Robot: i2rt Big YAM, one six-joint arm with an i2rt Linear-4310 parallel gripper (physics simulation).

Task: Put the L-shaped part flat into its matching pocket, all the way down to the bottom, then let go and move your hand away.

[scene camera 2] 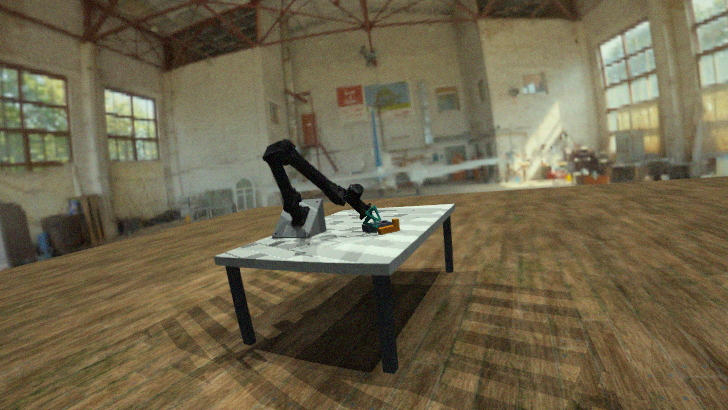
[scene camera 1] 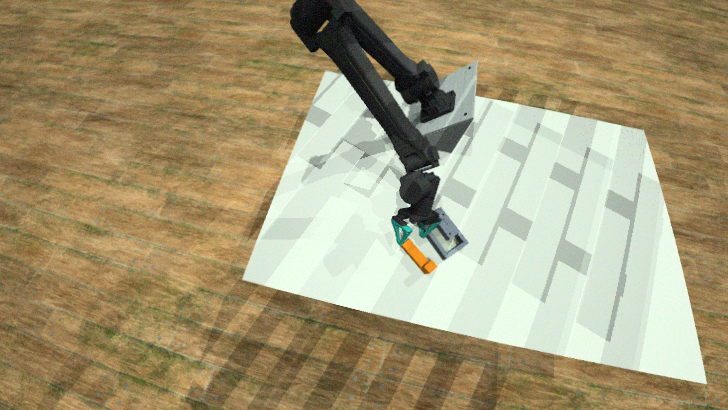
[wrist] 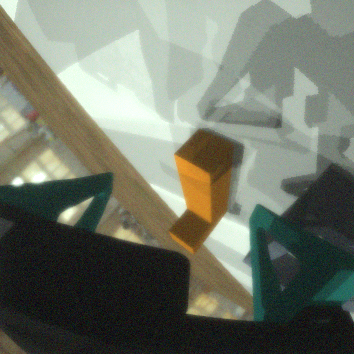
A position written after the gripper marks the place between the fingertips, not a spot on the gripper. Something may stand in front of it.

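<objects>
The gripper [scene camera 1: 410, 241], open, touches a grey pocket block [scene camera 1: 446, 238]. An orange L-shaped part [wrist: 203, 161] rests on the table.
</objects>
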